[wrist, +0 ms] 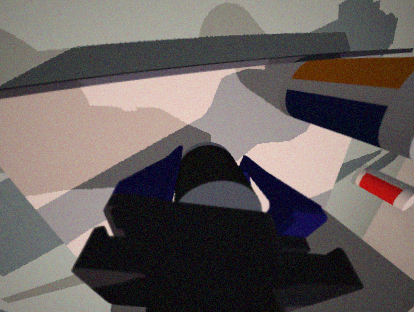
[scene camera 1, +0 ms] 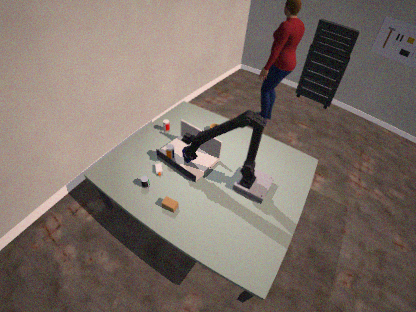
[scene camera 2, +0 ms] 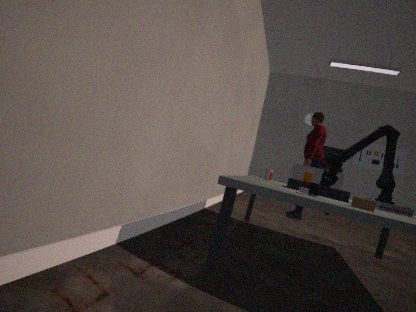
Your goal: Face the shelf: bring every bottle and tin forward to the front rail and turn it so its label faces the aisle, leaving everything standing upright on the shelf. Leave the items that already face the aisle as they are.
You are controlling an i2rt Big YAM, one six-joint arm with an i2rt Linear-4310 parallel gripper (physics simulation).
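Places are measured from the arm's base along level axes (x ahead, y left, z up), in metres.
Pixels of known places: gripper, fingertip midpoint: [wrist: 212, 156] [scene camera 1: 185, 159]; arm's base at its link origin: [scene camera 1: 247, 181] [scene camera 2: 384, 202].
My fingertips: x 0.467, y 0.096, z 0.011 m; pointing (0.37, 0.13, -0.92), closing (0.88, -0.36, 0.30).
Note:
For each thing: its top centre in the pictures, then the offset to it from my fingertips.
- black tin with a grey top, top centre: [wrist: 235, 229] 0.012 m right, 0.013 m back, 0.065 m up
- front rail at its top centre: [wrist: 257, 63] [scene camera 2: 318, 184] [scene camera 1: 174, 161] 0.066 m left, 0.047 m ahead, 0.003 m up
- white bottle at its top centre: [wrist: 412, 200] [scene camera 2: 269, 169] [scene camera 1: 166, 121] 0.249 m right, 0.396 m ahead, 0.032 m up
- white-and-orange item at its top centre: [scene camera 1: 158, 168] 0.161 m left, 0.124 m ahead, 0.036 m down
- dark tin at its top centre: [scene camera 1: 144, 178] 0.318 m left, 0.116 m ahead, 0.006 m up
- orange-brown block at its top centre: [scene camera 2: 364, 199] [scene camera 1: 169, 202] 0.353 m left, 0.132 m back, 0.014 m down
- orange object at its top centre: [scene camera 1: 215, 126] 0.498 m right, 0.036 m ahead, 0.014 m down
My gripper [scene camera 1: 189, 154] [scene camera 2: 328, 179] [wrist: 212, 156] is over the pale shelf, its blue fingers shut on a black tin with a grey top [wrist: 212, 170]. Whether the tin touches the shelf floor is hard to tell. A bottle with orange and dark blue label parts [scene camera 1: 170, 151] [scene camera 2: 308, 177] [wrist: 335, 112] stands near the front rail [scene camera 1: 177, 167] [scene camera 2: 335, 193] [wrist: 125, 80], towards the shelf's left end in scene camera 1. Its orange part shows in scene camera 2. The held tin's label is not visible in the wrist view.
A red and white bottle [scene camera 1: 166, 125] [scene camera 2: 271, 175] [wrist: 382, 189] stands beyond the shelf's end. A white-and-orange item [scene camera 1: 158, 169], a dark tin [scene camera 1: 145, 181] and an orange-brown block [scene camera 1: 170, 203] [scene camera 2: 363, 203] are outside the rail. The grey back panel [scene camera 1: 212, 145] rises behind; an orange object [scene camera 1: 214, 126] shows beyond.

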